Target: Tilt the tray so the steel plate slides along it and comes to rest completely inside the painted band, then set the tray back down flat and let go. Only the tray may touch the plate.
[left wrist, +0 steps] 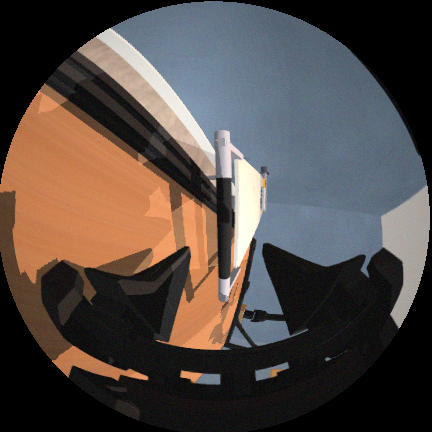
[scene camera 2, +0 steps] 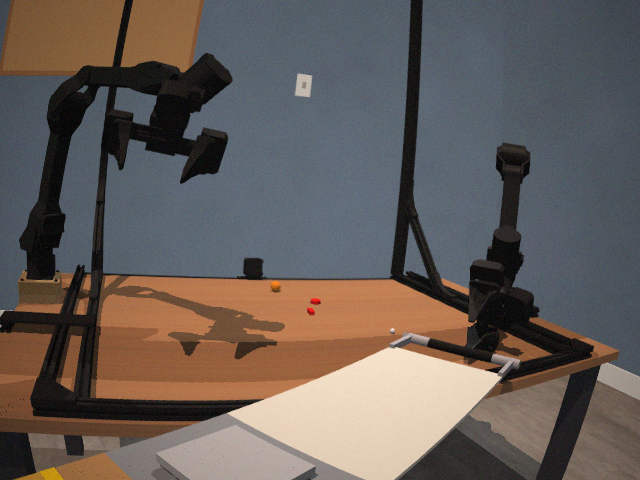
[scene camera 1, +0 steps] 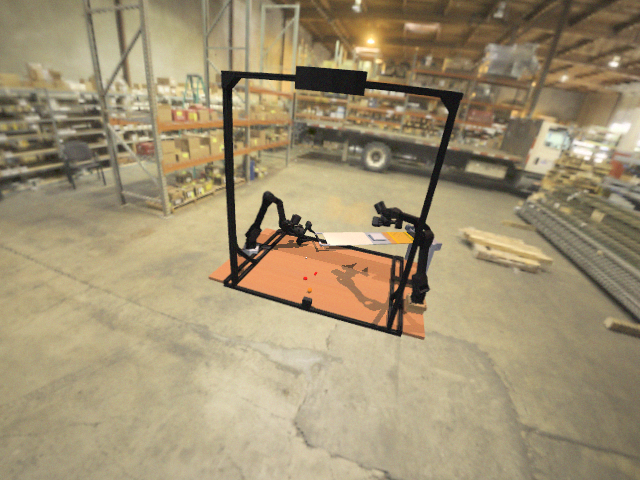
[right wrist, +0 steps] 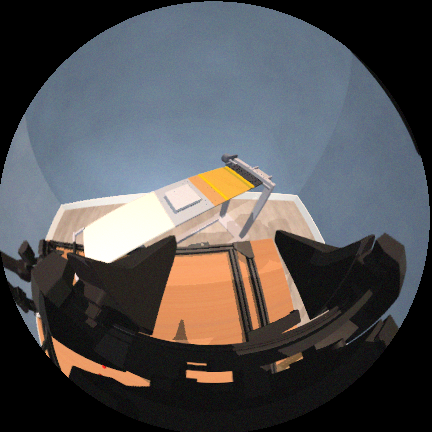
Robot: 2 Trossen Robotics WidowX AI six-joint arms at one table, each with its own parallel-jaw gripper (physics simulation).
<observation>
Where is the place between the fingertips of my right gripper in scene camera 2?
At 150, 173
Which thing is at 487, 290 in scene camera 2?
My left gripper.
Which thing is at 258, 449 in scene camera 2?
A grey steel plate.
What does my left gripper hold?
Nothing.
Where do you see a cream tray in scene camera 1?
At 358, 238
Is my left gripper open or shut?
Open.
</observation>
